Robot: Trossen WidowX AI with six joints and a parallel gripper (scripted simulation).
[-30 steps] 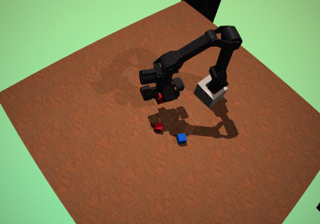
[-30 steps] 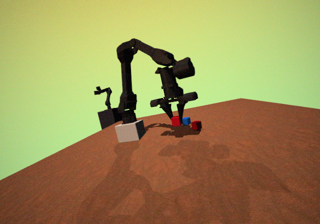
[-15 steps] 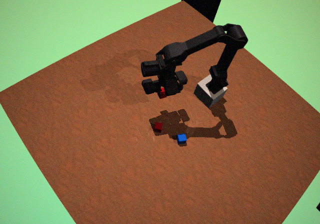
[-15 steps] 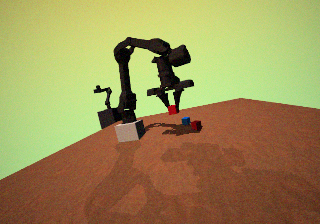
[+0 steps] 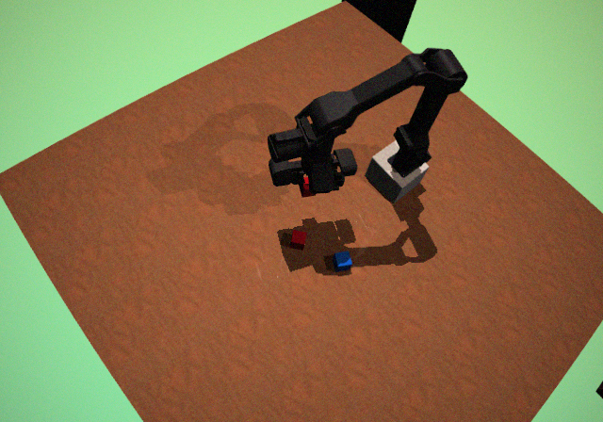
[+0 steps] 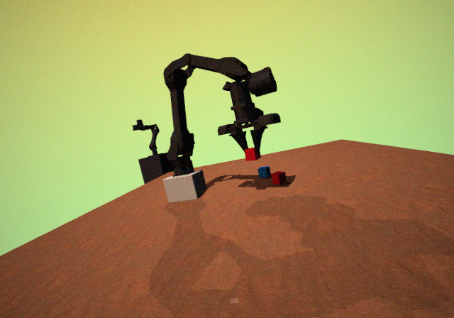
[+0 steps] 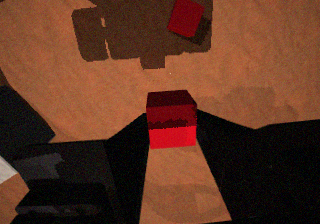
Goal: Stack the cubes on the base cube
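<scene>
Now: the blue cube 20 mm ahead of my gripper tip, 170 mm to the left of it and 100 mm below it.
</scene>
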